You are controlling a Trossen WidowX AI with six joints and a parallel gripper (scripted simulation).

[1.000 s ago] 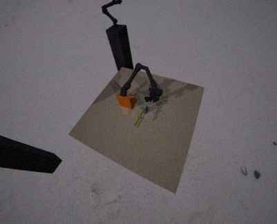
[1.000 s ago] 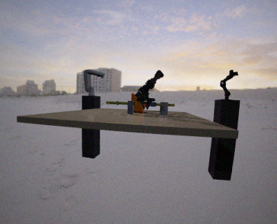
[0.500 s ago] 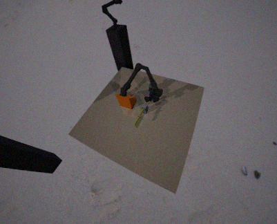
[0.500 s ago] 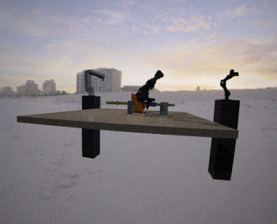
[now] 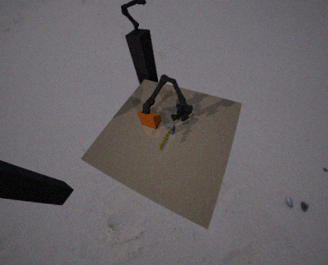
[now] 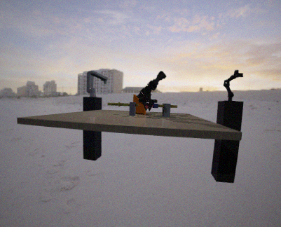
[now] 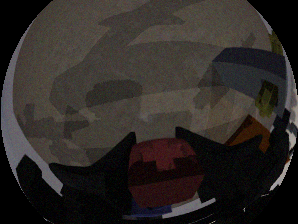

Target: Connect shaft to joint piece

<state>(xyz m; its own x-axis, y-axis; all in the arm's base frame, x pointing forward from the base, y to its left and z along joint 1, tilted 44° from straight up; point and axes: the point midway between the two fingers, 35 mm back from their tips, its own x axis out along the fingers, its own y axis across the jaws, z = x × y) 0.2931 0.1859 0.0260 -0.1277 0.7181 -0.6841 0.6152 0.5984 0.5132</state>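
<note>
My gripper tip is 4 cm below the red square joint piece, 1 cm to the right of it and 1 cm past it.
</note>
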